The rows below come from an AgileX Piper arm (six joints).
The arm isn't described. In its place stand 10 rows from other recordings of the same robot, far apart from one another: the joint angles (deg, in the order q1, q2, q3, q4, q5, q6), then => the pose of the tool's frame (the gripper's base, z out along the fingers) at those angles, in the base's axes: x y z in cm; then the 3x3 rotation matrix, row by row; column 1 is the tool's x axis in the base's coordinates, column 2 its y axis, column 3 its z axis.
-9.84, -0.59, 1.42, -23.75, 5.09, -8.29 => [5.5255 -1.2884 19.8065], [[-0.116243 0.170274 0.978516], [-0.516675 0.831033 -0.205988], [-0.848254 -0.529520 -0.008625]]
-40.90, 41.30, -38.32, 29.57, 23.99, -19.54 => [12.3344 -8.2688 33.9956], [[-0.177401 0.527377 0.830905], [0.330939 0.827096 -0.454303], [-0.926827 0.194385 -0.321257]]
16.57, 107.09, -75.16, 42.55, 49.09, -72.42 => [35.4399 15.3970 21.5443], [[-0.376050 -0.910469 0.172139], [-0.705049 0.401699 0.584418], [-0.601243 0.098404 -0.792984]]
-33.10, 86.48, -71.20, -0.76, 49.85, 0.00 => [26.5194 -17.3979 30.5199], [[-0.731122 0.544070 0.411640], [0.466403 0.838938 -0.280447], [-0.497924 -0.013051 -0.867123]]
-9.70, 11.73, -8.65, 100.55, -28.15, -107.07 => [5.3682 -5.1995 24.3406], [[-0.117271 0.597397 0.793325], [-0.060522 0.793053 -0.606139], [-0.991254 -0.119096 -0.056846]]
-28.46, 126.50, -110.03, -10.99, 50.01, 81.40 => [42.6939 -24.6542 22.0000], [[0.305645 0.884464 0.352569], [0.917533 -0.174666 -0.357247], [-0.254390 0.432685 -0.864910]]
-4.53, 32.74, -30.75, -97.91, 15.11, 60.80 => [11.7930 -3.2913 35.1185], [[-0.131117 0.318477 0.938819], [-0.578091 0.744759 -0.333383], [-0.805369 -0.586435 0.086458]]
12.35, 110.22, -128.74, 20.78, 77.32, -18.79 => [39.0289 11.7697 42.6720], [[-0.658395 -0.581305 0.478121], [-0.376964 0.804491 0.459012], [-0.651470 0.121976 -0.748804]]
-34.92, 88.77, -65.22, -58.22, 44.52, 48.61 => [23.7959 -23.2276 29.4718], [[-0.594760 0.795387 0.116710], [0.408347 0.423966 -0.808397], [-0.692469 -0.433144 -0.576951]]
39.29, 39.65, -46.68, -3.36, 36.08, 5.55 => [10.3337 8.0492 36.9680], [[-0.344569 -0.592157 0.728438], [-0.218095 0.805221 0.551410], [-0.913075 0.031130 -0.406601]]
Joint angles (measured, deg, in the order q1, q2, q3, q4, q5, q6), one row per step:
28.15 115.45 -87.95 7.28 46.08 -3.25
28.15 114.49 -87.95 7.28 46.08 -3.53
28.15 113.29 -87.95 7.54 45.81 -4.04
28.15 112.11 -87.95 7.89 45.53 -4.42
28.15 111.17 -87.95 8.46 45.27 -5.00
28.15 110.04 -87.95 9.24 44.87 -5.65
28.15 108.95 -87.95 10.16 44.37 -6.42
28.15 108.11 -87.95 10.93 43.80 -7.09
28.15 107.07 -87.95 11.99 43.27 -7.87
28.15 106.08 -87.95 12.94 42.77 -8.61
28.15 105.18 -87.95 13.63 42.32 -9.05
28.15 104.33 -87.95 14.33 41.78 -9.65
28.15 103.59 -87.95 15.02 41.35 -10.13
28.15 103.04 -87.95 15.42 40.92 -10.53
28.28 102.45 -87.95 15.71 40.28 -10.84
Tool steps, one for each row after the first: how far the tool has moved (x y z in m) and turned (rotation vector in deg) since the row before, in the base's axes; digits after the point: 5 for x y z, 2 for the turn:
-0.00121 -0.00065 0.00719 0.37 -0.92 0.26
-0.00143 -0.00047 0.00916 0.74 -1.32 0.34
-0.00160 -0.00046 0.00901 0.84 -1.24 0.19
-0.00148 -0.00012 0.00723 0.83 -0.98 0.30
-0.00185 -0.00009 0.00876 1.13 -1.21 0.28
-0.00186 0.00004 0.00856 1.22 -1.25 0.32
-0.00132 0.00011 0.00675 1.03 -1.13 0.26
-0.00203 0.00007 0.00825 1.30 -1.19 0.28
-0.00203 -0.00009 0.00784 1.18 -1.17 0.28
-0.00188 -0.00032 0.00708 1.01 -1.05 0.10
-0.00174 -0.00029 0.00679 0.96 -1.15 0.20
-0.00168 -0.00025 0.00590 0.90 -0.92 0.13
-0.00111 -0.00029 0.00445 0.60 -0.85 0.12
-0.00143 0.00038 0.00491 0.65 -1.08 0.14

